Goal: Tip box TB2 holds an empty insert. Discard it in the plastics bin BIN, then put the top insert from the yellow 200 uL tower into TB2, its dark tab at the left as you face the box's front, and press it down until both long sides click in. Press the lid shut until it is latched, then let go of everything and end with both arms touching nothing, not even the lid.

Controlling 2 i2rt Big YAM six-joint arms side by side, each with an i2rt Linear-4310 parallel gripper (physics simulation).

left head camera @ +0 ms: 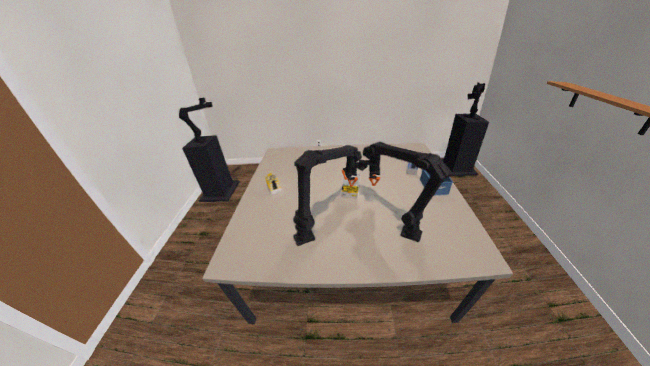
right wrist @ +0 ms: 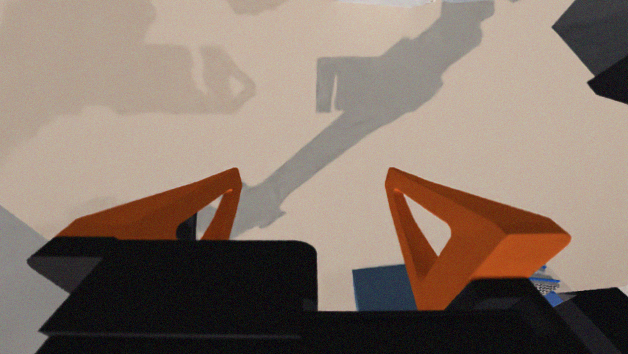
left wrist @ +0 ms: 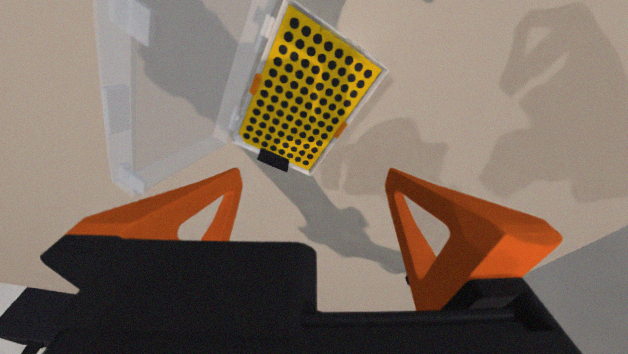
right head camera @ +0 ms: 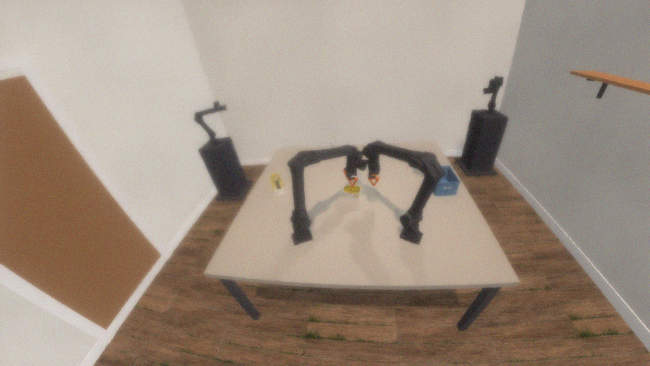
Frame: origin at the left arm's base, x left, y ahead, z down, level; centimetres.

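Seen in the pictures: left gripper, between the fingertips: (left head camera: 348, 182) (left wrist: 313, 176) (right head camera: 350, 182); right gripper, between the fingertips: (left head camera: 373, 181) (right wrist: 313, 175) (right head camera: 374, 181); left arm's base, origin of its link: (left head camera: 304, 238) (right head camera: 302, 237); right arm's base, origin of its link: (left head camera: 411, 234) (right head camera: 411, 236).
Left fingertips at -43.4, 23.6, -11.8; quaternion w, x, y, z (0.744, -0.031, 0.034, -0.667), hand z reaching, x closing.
Pixels of each thing's middle, then the offset from my left fingertips to it, as dx, dy, dz.
- Tip box TB2, middle of its body: (left wrist: 279, 111) (right head camera: 352, 185) (left head camera: 350, 185) -2.7, +2.2, +4.5
- yellow insert, middle of its body: (left wrist: 300, 111) (right head camera: 352, 188) (left head camera: 350, 188) -1.8, +0.8, +6.2
- dark tab, middle of its body: (left wrist: 273, 159) +2.7, +4.1, +6.0
- clear lid, middle of its body: (left wrist: 201, 91) (right head camera: 353, 178) (left head camera: 351, 178) -5.4, +5.9, +1.9
- yellow tower, middle of its body: (left head camera: 273, 184) (right head camera: 277, 184) +49.1, +33.5, +6.5
- blue bin, middle of its body: (right wrist: 397, 303) (right head camera: 442, 180) (left head camera: 435, 180) -64.2, -22.4, +5.8
- blue-and-white box, middle of its body: (left head camera: 413, 165) -64.2, +3.2, +5.6
Tip box TB2 (left head camera: 350, 194) (right head camera: 352, 192) stands at the table's middle. A yellow insert (left wrist: 310, 90) lies in it, its surface looking even with the rim. The dark tab (left wrist: 273, 160) is at the box's near short end in the left wrist view. The clear lid (left wrist: 117, 100) stands open on the hinge side. My left gripper (left wrist: 313, 176) (left head camera: 350, 181) is open and empty, above and beside the box. My right gripper (right wrist: 313, 175) (left head camera: 374, 181) is open and empty over the table, right of the box. Whether both long sides are clicked in cannot be told.
The yellow tower (left head camera: 273, 183) (right head camera: 277, 184) stands at the table's left. The blue bin (left head camera: 440, 186) (right head camera: 446, 182) stands at the right, partly behind the right arm. A blue-and-white box (left head camera: 412, 169) stands near it. Both arms' wrists are close together above the middle.
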